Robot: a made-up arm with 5 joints. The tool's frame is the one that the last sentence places.
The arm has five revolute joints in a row. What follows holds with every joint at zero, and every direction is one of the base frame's.
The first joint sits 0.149 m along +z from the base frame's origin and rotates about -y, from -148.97 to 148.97 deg.
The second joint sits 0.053 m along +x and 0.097 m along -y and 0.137 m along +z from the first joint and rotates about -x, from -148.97 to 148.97 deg.
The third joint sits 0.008 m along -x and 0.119 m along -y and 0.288 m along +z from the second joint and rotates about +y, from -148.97 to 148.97 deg.
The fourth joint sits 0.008 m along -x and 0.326 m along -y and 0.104 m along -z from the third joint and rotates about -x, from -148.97 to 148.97 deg.
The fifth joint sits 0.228 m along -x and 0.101 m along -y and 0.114 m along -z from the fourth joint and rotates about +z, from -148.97 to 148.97 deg.
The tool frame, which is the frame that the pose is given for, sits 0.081 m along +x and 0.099 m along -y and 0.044 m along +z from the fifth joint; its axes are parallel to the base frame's.
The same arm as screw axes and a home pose.
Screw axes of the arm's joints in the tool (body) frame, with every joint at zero. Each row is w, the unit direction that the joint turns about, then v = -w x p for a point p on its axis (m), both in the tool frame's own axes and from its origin. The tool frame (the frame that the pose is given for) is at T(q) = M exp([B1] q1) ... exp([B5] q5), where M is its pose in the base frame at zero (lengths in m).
B1: w 0 -1 0 v -0.251 0 -0.11
B2: w -1 0 0 v 0 0.114 0.645
B3: w 0 1 0 v -0.174 0 0.155
B4: w -1 0 0 v 0 -0.07 0.2
B5: w 0 0 1 v 0.099 0.081 0
M: xyz -0.11 -0.742 0.4 (m) rpy 0 0 0 (rad, as in URDF)
Joint limits (rad, base to tool): -2.6..2.6 -2.6..2.6 -2.6..2.6 -2.6..2.6 -2.6..2.6

